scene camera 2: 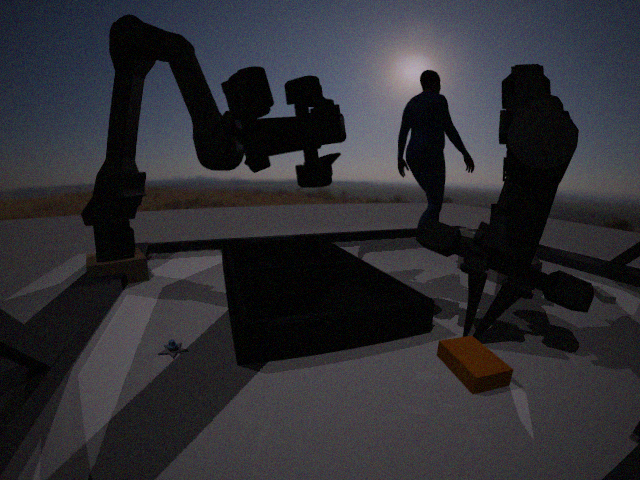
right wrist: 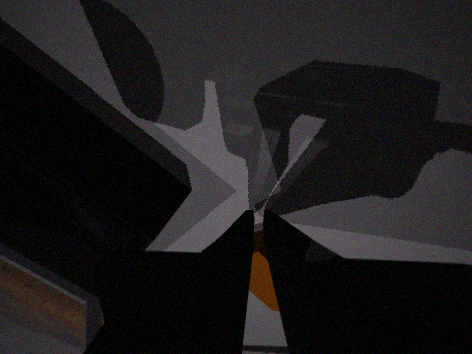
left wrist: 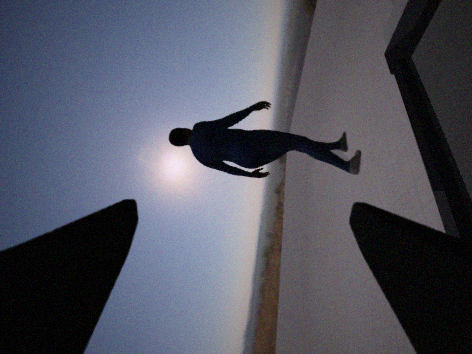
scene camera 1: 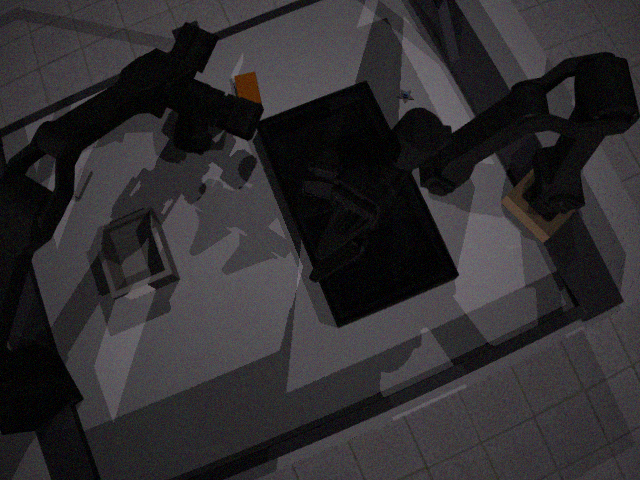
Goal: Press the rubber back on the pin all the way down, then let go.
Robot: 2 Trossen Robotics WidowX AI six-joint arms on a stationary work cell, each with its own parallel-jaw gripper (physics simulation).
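Frame: origin at the left arm's base, x left, y back, z up, level; centimetres.
Seen in the pictures: left gripper, fingertip midpoint: [left wrist: 246,211] [scene camera 1: 314,269]; right gripper, fingertip midpoint: [scene camera 2: 468,339] [right wrist: 258,217]; left arm's base, link origin: [scene camera 2: 114,256] [scene camera 1: 547,196]; right arm's base, link origin: [scene camera 1: 12,389].
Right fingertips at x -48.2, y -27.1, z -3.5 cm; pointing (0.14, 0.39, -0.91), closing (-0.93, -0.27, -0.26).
Observation:
Pixels of each thing's top centre, then the offset from my right fingertips to it. "*": a spot on its surface instead.
- top, surface spot: [scene camera 2: 172,347] [scene camera 1: 404,92] * dz +0.2, dx +17.3, dy +24.7 cm
- big black box, top centre: [scene camera 2: 296,264] [scene camera 1: 353,195] dz +3.4, dx +25.7, dy +3.6 cm
- orange block, top centre: [right wrist: 266,286] [scene camera 2: 474,354] [scene camera 1: 247,89] dz +1.2, dx -2.6, dy +4.6 cm
- open grey tray, surface spot: [scene camera 1: 164,255] * dz +7.2, dx +13.1, dy -25.4 cm
A small grey star-shaped thing with a bluish bump on top [scene camera 1: 405,95] [scene camera 2: 172,347] lies on the table and looks like the pin. It is too small and dark to tell whether the bump is the rubber back or how it sits. My right gripper [scene camera 2: 471,336] [right wrist: 258,217] is shut and empty, its tips low over the table near the orange block; in scene camera 1 its own arm hides its fingers. My left gripper [left wrist: 246,211] [scene camera 2: 333,129] is wide open and empty, level and high above the black box, far from the star.
A big black box [scene camera 1: 408,258] [scene camera 2: 330,299] [right wrist: 75,150] stands between the star and my right gripper. An orange block [scene camera 1: 248,86] [scene camera 2: 474,361] [right wrist: 262,282] lies beside it. An open grey tray [scene camera 1: 164,255] is at left in scene camera 1. A person [scene camera 2: 424,124] [left wrist: 240,145] is in the background.

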